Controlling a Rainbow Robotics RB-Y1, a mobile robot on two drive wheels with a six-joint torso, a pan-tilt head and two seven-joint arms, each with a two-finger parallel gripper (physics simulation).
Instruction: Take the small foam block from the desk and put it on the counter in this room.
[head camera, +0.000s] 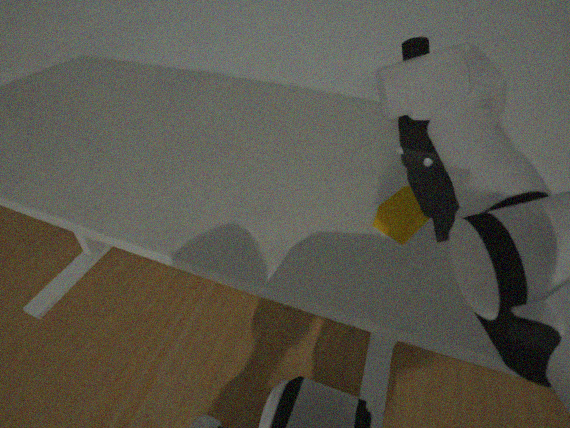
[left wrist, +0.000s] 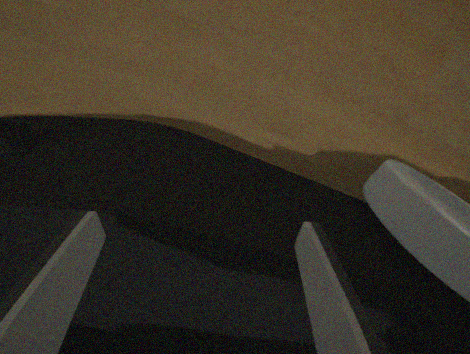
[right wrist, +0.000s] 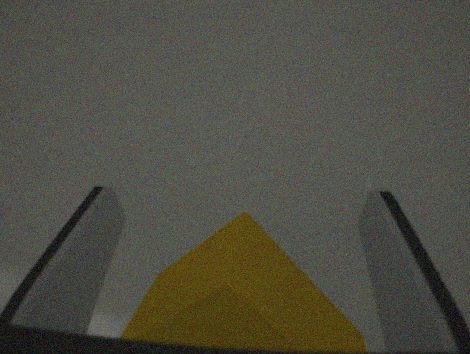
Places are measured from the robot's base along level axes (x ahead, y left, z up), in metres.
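Pixels of known places: left gripper, fingertip midpoint: (left wrist: 202, 229); right gripper, fingertip midpoint: (head camera: 431, 216) (right wrist: 237, 205).
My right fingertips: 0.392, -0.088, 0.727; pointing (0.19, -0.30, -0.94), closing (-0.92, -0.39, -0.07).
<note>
Behind a point stands the place of what it marks, as x, y, z.
The yellow foam block (head camera: 401, 216) @[0.321, -0.029, 0.766] (right wrist: 245, 280) @[0.382, -0.081, 0.758] lies on the pale grey desk (head camera: 200, 150) @[0.430, 0.408, 0.721] (right wrist: 240, 100) @[0.407, -0.125, 0.721], towards the right of the desk in the head view. My right gripper (right wrist: 237, 205) @[0.392, -0.088, 0.727] is open, with nothing between its fingers. In the right wrist view the block shows at the bottom, in the gap between the two fingers, one corner pointing up. In the head view the dark gripper body covers part of the block's right side. My left gripper (left wrist: 202, 229) @[-0.290, 0.244, 0.182] is open and empty, over dark and grey surfaces near the floor. The counter does not show in these views.
The desk's front edge runs slanting across the head view, with pale desk legs (head camera: 67, 282) (head camera: 378, 370) below it on the wooden floor (head camera: 165, 340) @[0.281, 0.570, 0.001] (left wrist: 225, 60) @[-0.298, 0.299, 0.001]. A pale wall (head camera: 250, 35) @[0.928, 0.515, 0.850] stands behind the desk. A pale rounded part (left wrist: 420, 215) shows right in the left wrist view.
</note>
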